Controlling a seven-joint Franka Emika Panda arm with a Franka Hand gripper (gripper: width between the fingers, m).
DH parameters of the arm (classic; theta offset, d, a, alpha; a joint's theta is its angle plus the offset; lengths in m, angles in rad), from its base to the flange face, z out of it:
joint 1: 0 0.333 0 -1.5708
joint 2: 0 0 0 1.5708
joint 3: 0 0.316 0.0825 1.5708
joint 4: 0 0 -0.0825 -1.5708
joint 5: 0 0.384 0 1.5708
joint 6: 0 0 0.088 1.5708
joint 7: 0 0.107 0 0
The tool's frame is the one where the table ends.
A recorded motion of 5 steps. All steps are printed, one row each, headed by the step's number.
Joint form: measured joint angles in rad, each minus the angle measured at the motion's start. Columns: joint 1, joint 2, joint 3, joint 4, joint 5, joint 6, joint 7.
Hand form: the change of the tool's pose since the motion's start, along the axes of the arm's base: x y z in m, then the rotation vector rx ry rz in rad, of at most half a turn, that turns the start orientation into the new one. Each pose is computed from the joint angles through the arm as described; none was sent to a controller.
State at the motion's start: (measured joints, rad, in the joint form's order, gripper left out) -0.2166 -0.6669 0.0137 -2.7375 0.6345 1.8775 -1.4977
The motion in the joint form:
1: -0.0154 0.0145 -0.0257 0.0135 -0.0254 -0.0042 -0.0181
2: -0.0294 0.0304 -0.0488 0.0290 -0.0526 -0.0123 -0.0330
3: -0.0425 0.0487 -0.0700 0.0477 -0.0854 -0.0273 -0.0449
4: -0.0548 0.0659 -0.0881 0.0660 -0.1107 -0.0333 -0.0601
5: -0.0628 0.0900 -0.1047 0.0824 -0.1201 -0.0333 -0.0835
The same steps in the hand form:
1: 0.0015 -0.0147 0.0009 -0.0046 -0.0047 -0.0064
2: 0.0027 -0.0283 0.0018 -0.0109 -0.0042 -0.0096
3: 0.0035 -0.0413 0.0025 -0.0203 0.0045 -0.0073
4: 0.0051 -0.0538 0.0039 -0.0299 0.0036 -0.0074
5: 0.0081 -0.0643 0.0028 -0.0282 -0.0013 -0.0058

